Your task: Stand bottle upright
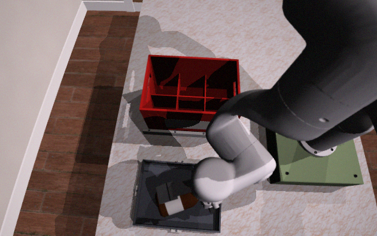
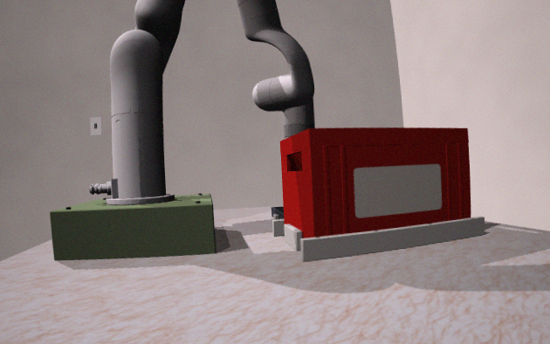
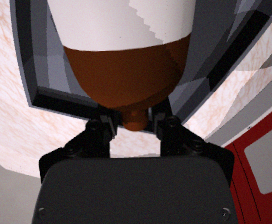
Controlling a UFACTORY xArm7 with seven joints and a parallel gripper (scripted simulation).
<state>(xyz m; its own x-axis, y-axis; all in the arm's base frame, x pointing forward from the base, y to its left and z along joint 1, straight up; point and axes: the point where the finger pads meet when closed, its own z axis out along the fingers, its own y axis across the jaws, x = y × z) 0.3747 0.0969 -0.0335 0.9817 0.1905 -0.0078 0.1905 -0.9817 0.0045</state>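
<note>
My hand is 5 cm short of the brown bottle and 1 cm to the right of it. Also, from my hand: red crate: 28 cm to the right, 4 cm above, 1 cm behind; dark grey tray: 7 cm ahead, 3 cm below.
</note>
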